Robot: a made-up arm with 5 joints. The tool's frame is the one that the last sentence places.
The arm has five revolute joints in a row. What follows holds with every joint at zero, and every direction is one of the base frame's. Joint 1 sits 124 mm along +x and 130 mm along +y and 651 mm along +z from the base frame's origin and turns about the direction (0.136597, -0.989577, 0.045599). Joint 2 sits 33 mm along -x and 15 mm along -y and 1 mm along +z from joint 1 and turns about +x. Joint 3 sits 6 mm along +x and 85 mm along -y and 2 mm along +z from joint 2 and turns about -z. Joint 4 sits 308 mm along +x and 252 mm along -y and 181 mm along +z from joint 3 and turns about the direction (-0.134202, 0.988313, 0.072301). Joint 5 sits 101 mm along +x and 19 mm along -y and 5 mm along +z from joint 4 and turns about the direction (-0.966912, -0.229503, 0.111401). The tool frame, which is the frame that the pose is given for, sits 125 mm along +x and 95 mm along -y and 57 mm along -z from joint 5; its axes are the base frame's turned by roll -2.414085, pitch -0.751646 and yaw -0.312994 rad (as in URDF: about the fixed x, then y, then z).
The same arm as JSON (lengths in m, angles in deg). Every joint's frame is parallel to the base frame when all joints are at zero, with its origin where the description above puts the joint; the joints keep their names.
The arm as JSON. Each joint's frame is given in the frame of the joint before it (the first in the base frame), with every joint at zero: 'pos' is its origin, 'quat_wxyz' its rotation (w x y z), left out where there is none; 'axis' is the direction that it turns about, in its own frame. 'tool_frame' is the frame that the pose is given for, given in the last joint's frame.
{"length_unit": "m", "angle_unit": "deg", "joints": [{"joint": "joint 1", "pos": [0.124, 0.13, 0.651], "axis": [0.136597, -0.989577, 0.045599]}, {"joint": "joint 2", "pos": [-0.033, -0.015, 0.001], "axis": [1.0, 0.0, 0.0]}, {"joint": "joint 3", "pos": [0.006, -0.085, 0.002], "axis": [0.0, 0.0, -1.0]}, {"joint": "joint 4", "pos": [0.308, -0.252, 0.181], "axis": [-0.134202, 0.988313, 0.072301]}, {"joint": "joint 5", "pos": [0.101, -0.019, 0.005], "axis": [-0.966912, -0.229503, 0.111401]}], "tool_frame": {"pos": [0.125, -0.095, -0.057], "quat_wxyz": [0.273446, -0.87907, 0.006504, -0.390412]}}
